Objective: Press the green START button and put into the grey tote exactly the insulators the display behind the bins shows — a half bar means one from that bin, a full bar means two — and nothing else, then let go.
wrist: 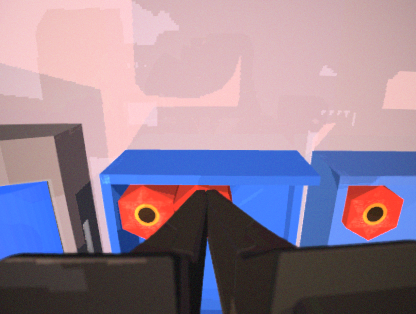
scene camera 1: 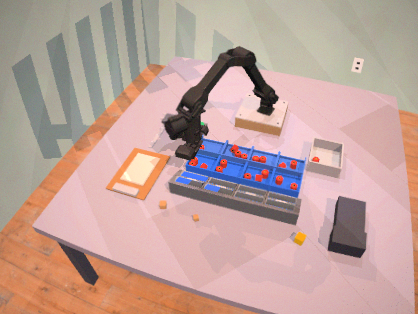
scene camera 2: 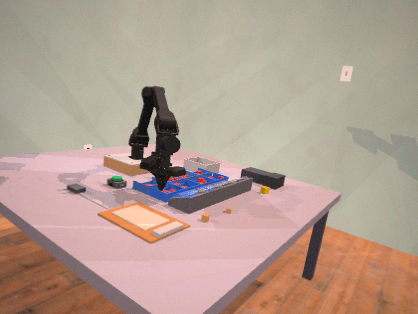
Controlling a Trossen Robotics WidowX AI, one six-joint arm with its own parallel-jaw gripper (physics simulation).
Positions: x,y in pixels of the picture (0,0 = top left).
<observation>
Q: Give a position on a grey display bar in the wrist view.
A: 42,151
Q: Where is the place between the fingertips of my gripper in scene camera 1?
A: At 192,158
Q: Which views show my gripper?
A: The wrist view, scene camera 1 and scene camera 2: all of them.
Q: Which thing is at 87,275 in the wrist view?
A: My gripper.
</observation>
